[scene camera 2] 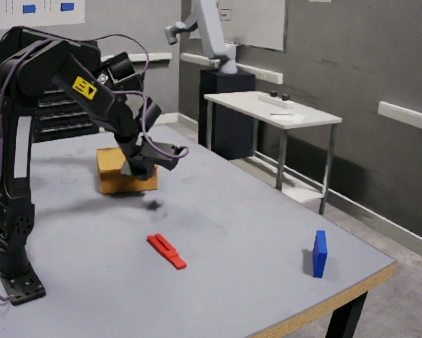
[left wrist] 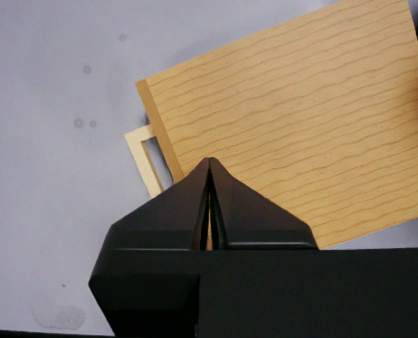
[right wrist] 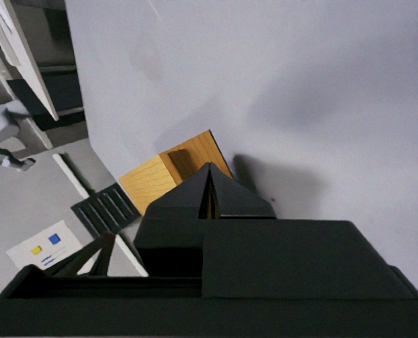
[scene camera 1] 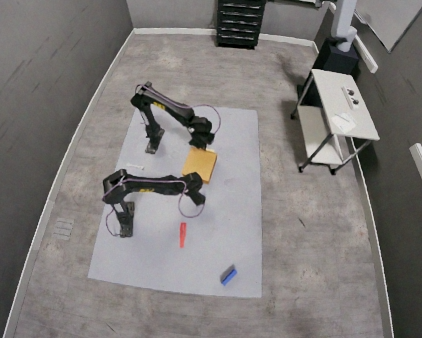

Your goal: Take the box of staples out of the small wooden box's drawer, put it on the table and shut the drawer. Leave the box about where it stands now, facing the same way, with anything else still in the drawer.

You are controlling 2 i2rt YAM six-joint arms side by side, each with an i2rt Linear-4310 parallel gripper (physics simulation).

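Frame: origin at the left arm's base, x ahead, y left, z up, level; centimetres.
Seen in the pictures: left gripper, fingertip midpoint: [left wrist: 209,168] [right wrist: 111,233] [scene camera 1: 205,150]; right gripper, fingertip midpoint: [scene camera 2: 148,177] [left wrist: 417,25] [right wrist: 209,168] [scene camera 1: 202,184]; left arm's base, origin of the base link: [scene camera 1: 155,140]; right arm's base, origin of the base link: [scene camera 2: 16,273] [scene camera 1: 127,219].
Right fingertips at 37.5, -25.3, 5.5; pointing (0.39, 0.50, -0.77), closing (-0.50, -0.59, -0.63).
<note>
Offsets run from my right fingertips to a thing's top centre, as dx, dy, dz. "spot": to the spot under its first point. Level surfaces: height alone.
The small wooden box @[-4.1, +11.0, +2.3] [scene camera 1: 200,164] [scene camera 2: 127,181] [left wrist: 300,110] [right wrist: 145,184] stands on the table @[dz -5.5] [scene camera 1: 232,200] [scene camera 2: 240,280]. Its drawer looks shut; the pale handle @[spot: -0.7, +22.7, -0.9] [left wrist: 145,160] sticks out from the box's left side in the left wrist view, partly hidden behind the fingers. The box of staples does not show. My left gripper [scene camera 1: 198,146] [left wrist: 209,168] is shut and empty, above the box's handle-side edge; in scene camera 2 it is hidden. My right gripper [scene camera 1: 201,203] [scene camera 2: 145,176] [right wrist: 209,168] is shut and empty, raised beside the box, at the end away from the handle.
A red forked object @[-4.0, -28.2, -4.3] [scene camera 1: 183,235] [scene camera 2: 167,251] lies on the table, and a blue block @[+23.3, -43.8, +0.5] [scene camera 1: 229,276] [scene camera 2: 320,254] stands near the table's corner. A small white object @[-43.4, +4.7, -4.8] [scene camera 1: 135,166] lies between the two arm bases. A white cart stands off the table.
</note>
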